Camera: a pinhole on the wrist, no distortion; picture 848 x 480 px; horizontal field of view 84.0 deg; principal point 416.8 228.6 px. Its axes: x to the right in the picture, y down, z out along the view. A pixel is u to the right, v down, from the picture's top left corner.
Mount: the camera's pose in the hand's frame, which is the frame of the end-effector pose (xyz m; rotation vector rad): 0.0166 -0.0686 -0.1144 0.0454 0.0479 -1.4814
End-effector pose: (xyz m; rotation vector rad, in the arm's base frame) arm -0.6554 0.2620 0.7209 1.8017 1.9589 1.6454
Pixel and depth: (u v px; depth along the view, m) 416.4 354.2 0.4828
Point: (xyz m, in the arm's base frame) -0.5405 0.6268 0.5873
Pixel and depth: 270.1 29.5 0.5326
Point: -0.2876 0.3703 0.4281
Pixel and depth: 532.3 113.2 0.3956
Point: -0.6045 0.4327 0.4252
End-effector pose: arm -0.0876 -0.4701 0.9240 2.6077 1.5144 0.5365
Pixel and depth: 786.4 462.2 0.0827
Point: -0.1821 -0.3512 0.9416
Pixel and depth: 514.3 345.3 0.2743
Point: -0.1063 -0.3073 0.7689
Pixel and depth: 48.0 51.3 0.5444
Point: 0.2167 -0.7674 0.5141
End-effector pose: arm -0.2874 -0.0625 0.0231 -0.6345 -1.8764 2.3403
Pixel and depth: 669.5 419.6 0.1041
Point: -0.3655 0.0016 0.1237
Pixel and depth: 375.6 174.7 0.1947
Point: -0.3237 -0.1224 0.1002
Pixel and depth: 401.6 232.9 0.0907
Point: -0.3087 -0.0176 0.0818
